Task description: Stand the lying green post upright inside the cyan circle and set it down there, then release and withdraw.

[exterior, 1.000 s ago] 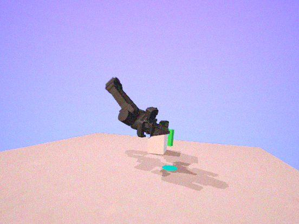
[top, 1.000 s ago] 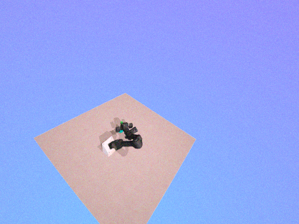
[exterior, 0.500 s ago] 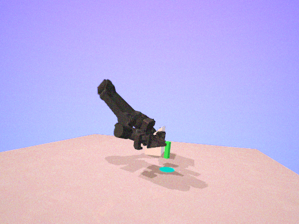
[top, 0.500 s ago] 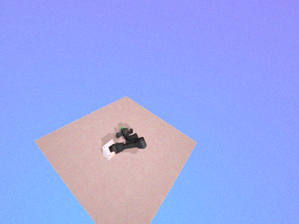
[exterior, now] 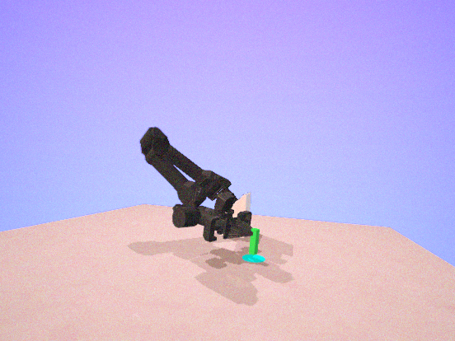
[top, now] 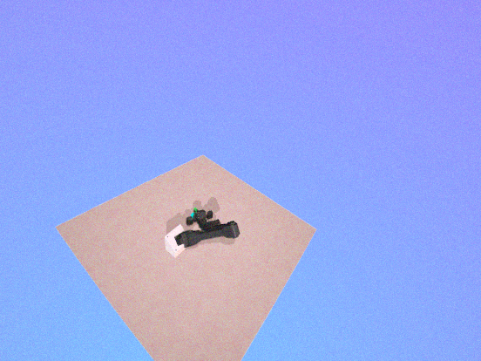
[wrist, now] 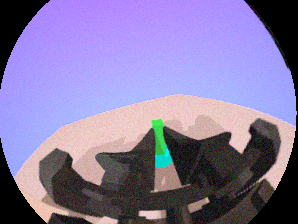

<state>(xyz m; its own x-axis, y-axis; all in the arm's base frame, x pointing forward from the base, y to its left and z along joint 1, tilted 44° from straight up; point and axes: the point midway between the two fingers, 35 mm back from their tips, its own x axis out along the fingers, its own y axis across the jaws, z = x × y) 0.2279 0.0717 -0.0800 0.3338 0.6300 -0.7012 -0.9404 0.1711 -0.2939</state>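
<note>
The cyan circle lies 70 mm below my gripper tip. Also, from my gripper tip: green post (20 mm below).
</note>
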